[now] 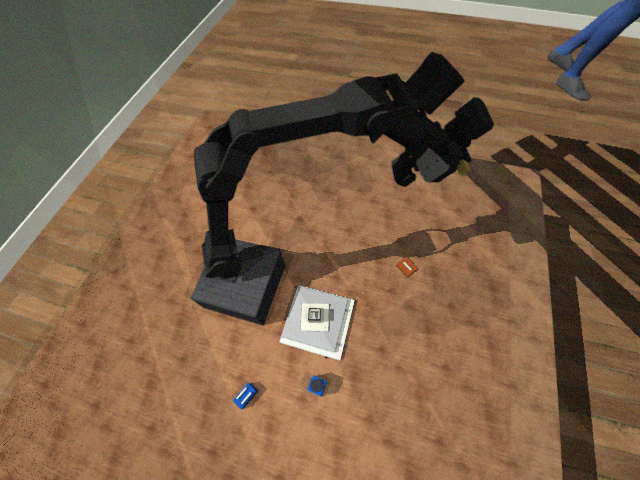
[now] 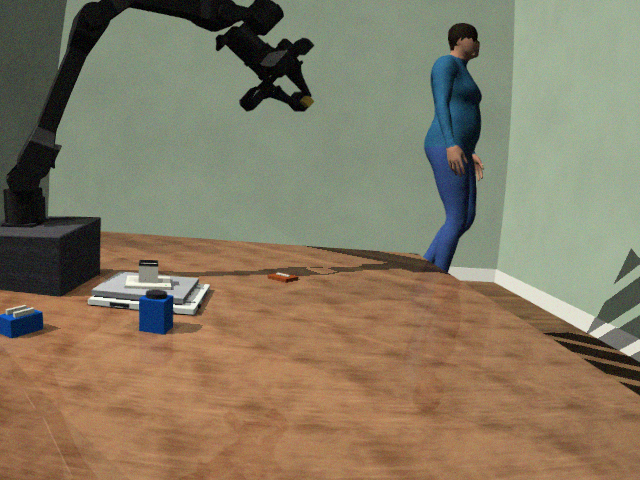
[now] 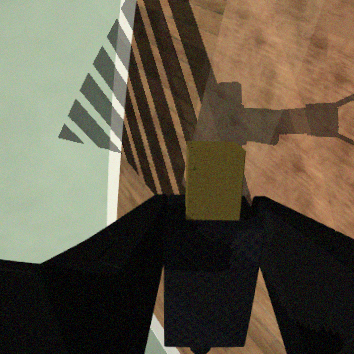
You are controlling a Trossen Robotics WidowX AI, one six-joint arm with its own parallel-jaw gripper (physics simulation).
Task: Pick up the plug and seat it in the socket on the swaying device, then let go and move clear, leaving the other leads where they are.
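A yellow plug [image 1: 463, 167] [image 2: 307, 101] [image 3: 215, 180] is held at the fingertips, its yellow end sticking out. My gripper [image 1: 459, 164] [image 2: 300, 99] [image 3: 209, 207] is shut on it, high above the table and far from the device. The device [image 1: 307, 338] [image 2: 183, 293] is a light grey plate on a white base, beside the arm's black pedestal. Its socket [image 1: 314, 314] [image 2: 148, 271] is a small upright grey housing with a dark rim, on a cream pad. The plug's inner part is hidden between the black fingers.
A blue block with two white bars [image 1: 245, 395] [image 2: 21, 323] and a taller blue block with a round black top [image 1: 316, 385] [image 2: 156, 314] stand near the device. A flat orange piece [image 1: 407, 267] [image 2: 282, 277] lies farther off. A person [image 2: 453, 118] stands beyond the table.
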